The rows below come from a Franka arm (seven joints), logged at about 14 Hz.
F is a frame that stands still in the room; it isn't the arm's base.
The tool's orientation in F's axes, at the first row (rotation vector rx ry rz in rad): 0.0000, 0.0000, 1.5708
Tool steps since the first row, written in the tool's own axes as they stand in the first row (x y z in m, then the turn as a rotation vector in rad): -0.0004, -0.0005, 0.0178, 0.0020, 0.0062, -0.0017; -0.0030, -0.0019, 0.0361, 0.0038, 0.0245, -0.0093; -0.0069, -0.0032, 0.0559, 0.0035, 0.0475, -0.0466; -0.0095, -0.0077, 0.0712, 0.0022, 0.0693, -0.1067; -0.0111, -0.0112, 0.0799, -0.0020, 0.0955, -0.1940; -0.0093, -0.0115, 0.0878, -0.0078, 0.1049, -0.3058
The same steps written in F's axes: 0.0005, -0.0004, 0.0178, -0.0062, 0.0020, -0.0017; 0.0019, -0.0030, 0.0361, -0.0245, 0.0038, -0.0093; 0.0032, -0.0069, 0.0559, -0.0475, 0.0035, -0.0466; 0.0077, -0.0095, 0.0712, -0.0693, 0.0022, -0.1067; 0.0112, -0.0111, 0.0799, -0.0955, -0.0020, -0.1940; 0.0115, -0.0093, 0.0878, -0.1049, -0.0078, -0.3058
